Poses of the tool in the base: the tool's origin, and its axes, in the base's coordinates. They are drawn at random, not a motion.
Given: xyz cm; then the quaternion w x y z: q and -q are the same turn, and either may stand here.
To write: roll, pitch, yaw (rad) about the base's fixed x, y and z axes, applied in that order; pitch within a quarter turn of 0, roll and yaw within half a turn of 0; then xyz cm. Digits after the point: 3 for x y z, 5 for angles.
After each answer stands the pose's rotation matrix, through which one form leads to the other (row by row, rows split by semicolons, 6 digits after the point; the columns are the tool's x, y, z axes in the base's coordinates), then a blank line. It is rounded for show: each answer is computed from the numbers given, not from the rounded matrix.
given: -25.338, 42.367, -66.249, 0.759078, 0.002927, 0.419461, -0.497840
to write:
-0.56759, 0.69414, -1.37117, -25.338, 42.367, -66.249
0.152416 0.758254 0.633893; -0.753343 0.504294 -0.422092; -0.639721 -0.413205 0.648088

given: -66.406, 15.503, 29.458, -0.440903, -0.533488, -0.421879, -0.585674
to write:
1.49339, -0.25566, 1.61421, -66.406, 15.503, 29.458
-0.041991 -0.066316 0.996915; 0.966585 -0.255246 0.023734; 0.252884 0.964599 0.074818

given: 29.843, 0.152, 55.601, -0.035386, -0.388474, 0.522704, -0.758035
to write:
-1.37498, -0.67634, -2.67263, 29.843, 0.152, 55.601
-0.695672 -0.459761 0.551961; -0.352466 -0.451057 -0.819948; 0.625946 -0.764962 0.151738

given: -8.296, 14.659, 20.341, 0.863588, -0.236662, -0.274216, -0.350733
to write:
-0.28538, -0.69402, -0.66775, -8.296, 14.659, 20.341
0.603584 0.735570 -0.307609; -0.475984 0.641955 0.601109; 0.639629 -0.216403 0.737594

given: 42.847, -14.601, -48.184, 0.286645, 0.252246, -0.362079, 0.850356
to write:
-0.65727, -0.69005, 2.73524, 42.847, -14.601, -48.184
-0.708413 -0.670167 0.221422; 0.304835 -0.573467 -0.760402; 0.636574 -0.471182 0.610541

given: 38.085, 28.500, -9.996, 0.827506, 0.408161, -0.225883, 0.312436
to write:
0.75775, -0.68012, 0.44217, 38.085, 28.500, -9.996
0.702722 -0.701478 -0.118791; 0.332692 0.471577 -0.816659; 0.628887 0.534363 0.564763

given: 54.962, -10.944, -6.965, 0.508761, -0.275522, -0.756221, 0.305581
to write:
-1.94962, -0.64486, 1.99714, 54.962, -10.944, -6.965
-0.330500 0.105776 -0.937860; 0.727646 0.661416 -0.181824; 0.601083 -0.742523 -0.295565

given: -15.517, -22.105, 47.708, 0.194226, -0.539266, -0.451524, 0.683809
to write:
-1.55794, 0.59694, 1.99835, -15.517, -22.105, 47.708
-0.342937 0.221356 -0.912905; 0.752610 -0.516805 -0.408033; -0.562114 -0.826991 0.010637

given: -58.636, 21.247, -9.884, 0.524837, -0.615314, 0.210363, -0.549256
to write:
-1.39666, -0.47250, -1.21744, -58.636, 21.247, -9.884
0.308130 0.317661 0.896742; -0.835418 -0.360587 0.414793; 0.455117 -0.876965 0.154272

